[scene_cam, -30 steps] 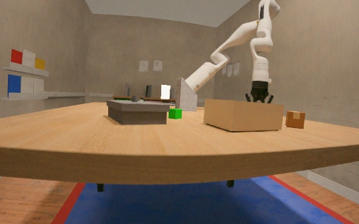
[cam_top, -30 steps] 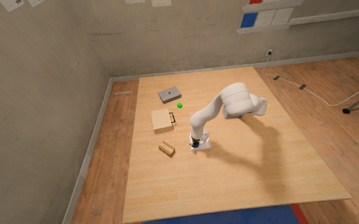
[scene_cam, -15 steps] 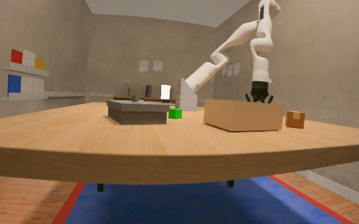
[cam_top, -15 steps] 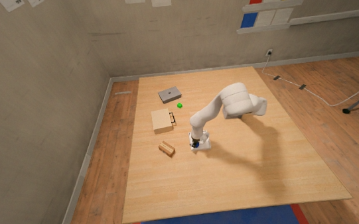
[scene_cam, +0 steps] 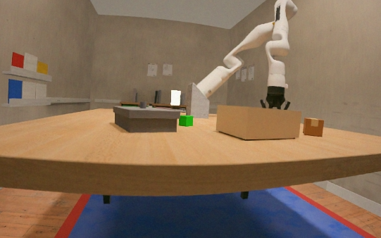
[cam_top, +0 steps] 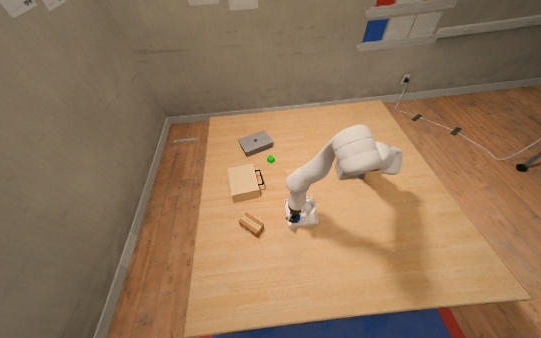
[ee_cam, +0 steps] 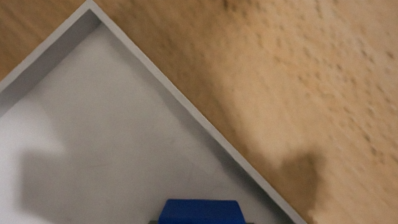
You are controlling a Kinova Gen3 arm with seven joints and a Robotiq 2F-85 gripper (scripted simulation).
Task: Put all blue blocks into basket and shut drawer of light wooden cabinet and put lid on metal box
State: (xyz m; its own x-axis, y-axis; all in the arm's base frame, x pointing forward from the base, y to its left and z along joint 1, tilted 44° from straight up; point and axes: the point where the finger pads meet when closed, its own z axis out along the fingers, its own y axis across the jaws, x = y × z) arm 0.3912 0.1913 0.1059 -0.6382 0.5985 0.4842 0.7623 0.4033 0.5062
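The white basket is 30 mm to the right of my hand, 30 mm behind it and 20 mm below it. Round my hand: brown cardboard box: 210 mm ahead, 10 mm to the right; red block: 200 mm ahead, 10 mm to the left, 10 mm below; drawer: 260 mm to the right, 200 mm ahead.
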